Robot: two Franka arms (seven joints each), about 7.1 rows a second.
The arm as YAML. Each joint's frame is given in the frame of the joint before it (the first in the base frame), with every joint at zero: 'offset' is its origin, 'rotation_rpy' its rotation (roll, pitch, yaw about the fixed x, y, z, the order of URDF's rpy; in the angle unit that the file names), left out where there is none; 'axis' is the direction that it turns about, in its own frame. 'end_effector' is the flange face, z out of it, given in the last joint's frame.
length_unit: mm
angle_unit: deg
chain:
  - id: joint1
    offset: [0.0, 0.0, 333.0]
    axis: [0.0, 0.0, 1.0]
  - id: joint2
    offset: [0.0, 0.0, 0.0]
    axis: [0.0, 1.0, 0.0]
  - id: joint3
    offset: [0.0, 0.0, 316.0]
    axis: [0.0, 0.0, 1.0]
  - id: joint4
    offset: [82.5, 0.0, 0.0]
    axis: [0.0, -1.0, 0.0]
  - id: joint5
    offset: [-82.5, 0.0, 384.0]
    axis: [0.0, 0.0, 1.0]
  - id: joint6
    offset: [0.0, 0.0, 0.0]
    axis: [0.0, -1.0, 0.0]
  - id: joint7
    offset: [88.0, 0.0, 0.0]
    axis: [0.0, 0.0, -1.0]
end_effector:
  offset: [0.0, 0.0, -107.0]
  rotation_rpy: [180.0, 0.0, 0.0]
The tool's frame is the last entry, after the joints.
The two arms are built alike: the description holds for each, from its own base.
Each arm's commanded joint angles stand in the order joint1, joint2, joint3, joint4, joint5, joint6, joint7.
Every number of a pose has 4 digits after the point.
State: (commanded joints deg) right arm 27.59 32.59 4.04 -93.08 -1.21 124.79 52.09; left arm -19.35 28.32 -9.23 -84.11 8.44 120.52 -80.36
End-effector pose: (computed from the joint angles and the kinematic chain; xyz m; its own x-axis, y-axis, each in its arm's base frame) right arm 0.5878 0.3541 0.2904 0.9371 -0.3481 -0.0249 -0.3483 -0.9374 -0.0018; left arm 0.6366 -0.3166 0.4118 0.6436 0.7607 0.0840 0.7492 -0.6487 0.1341
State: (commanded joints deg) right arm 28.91 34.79 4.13 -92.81 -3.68 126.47 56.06; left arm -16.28 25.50 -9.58 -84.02 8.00 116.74 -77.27
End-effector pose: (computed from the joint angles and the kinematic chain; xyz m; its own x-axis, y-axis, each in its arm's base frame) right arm 0.5818 0.3684 0.2687 0.9303 -0.3669 -0.0018 -0.3667 -0.9301 0.0203; left arm 0.6416 -0.2813 0.4405 0.6435 0.7604 0.0875 0.7518 -0.6494 0.1146
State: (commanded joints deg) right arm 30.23 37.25 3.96 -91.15 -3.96 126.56 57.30; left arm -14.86 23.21 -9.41 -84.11 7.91 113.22 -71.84
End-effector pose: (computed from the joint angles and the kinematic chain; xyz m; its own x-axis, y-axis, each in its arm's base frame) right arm 0.5787 0.3827 0.2518 0.9305 -0.3661 -0.0059 -0.3658 -0.9302 0.0322; left arm 0.6391 -0.2596 0.4611 0.6911 0.7162 0.0976 0.7117 -0.6978 0.0810
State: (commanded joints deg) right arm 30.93 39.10 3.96 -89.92 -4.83 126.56 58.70; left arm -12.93 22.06 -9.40 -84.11 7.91 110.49 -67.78
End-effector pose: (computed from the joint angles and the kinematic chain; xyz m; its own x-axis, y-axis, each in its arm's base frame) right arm 0.5772 0.3909 0.2387 0.9292 -0.3696 -0.0026 -0.3691 -0.9282 0.0466; left arm 0.6408 -0.2350 0.4701 0.7169 0.6905 0.0961 0.6897 -0.7226 0.0467
